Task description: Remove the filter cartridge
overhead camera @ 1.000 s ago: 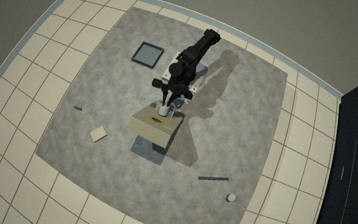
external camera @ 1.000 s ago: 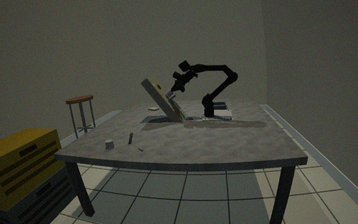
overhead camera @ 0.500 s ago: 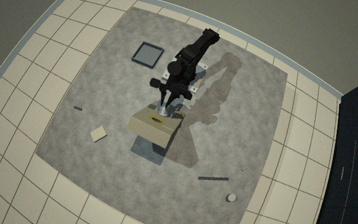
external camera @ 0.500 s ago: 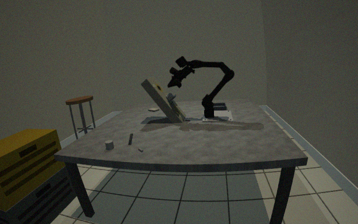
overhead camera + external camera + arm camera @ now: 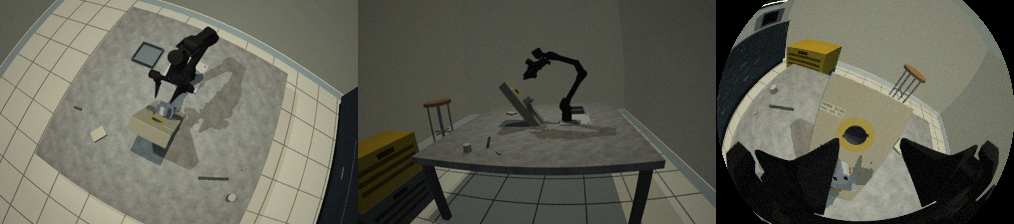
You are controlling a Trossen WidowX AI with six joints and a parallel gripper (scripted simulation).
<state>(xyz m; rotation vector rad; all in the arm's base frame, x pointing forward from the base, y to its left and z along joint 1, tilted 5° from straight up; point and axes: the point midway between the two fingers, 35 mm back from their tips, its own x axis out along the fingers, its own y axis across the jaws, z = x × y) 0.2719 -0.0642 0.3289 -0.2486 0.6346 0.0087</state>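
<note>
Now: gripper tip 20 mm past the round filter cartridge and 160 mm above it. Also, from my gripper tip: flat blue-grey tray: 390 mm behind, 230 mm to the right, 330 mm below; tan service panel: 20 mm ahead, 180 mm below; beige tile: 170 mm ahead, 320 mm to the right, 330 mm below.
</note>
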